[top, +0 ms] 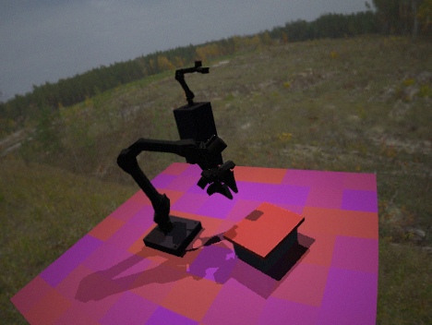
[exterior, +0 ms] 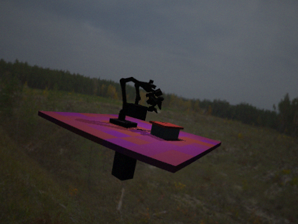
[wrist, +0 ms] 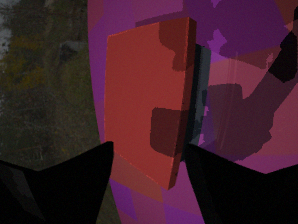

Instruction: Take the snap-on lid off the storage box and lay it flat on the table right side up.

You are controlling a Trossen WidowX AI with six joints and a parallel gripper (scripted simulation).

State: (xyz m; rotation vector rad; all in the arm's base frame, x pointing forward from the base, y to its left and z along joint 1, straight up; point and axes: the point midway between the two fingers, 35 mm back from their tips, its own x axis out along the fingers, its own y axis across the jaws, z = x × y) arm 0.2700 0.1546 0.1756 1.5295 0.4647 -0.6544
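Right now my gripper tip is 13 cm short of the red lid, 2 cm to the left of it and 9 cm above it. The rest, counted from my gripper tip: dark grey storage box (13 cm ahead, 2 cm to the right, 14 cm below).
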